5 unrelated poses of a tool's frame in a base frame.
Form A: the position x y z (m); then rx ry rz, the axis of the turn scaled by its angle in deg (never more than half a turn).
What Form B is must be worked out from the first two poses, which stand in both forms.
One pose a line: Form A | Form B
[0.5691 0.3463 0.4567 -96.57 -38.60 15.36] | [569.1 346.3 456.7 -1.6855 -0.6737 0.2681]
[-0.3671 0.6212 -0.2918 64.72 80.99 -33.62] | [-367.1 621.2 -291.8 1.1296 1.4135 -0.5868]
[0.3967 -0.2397 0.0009 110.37 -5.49 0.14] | [396.7 -239.7 0.9 1.9263 -0.0958 0.0024]
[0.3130 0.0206 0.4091 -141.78 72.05 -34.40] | [313.0 20.6 409.1 -2.4745 1.2575 -0.6004]
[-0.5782 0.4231 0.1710 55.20 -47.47 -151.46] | [-578.2 423.1 171.0 0.9634 -0.8285 -2.6435]
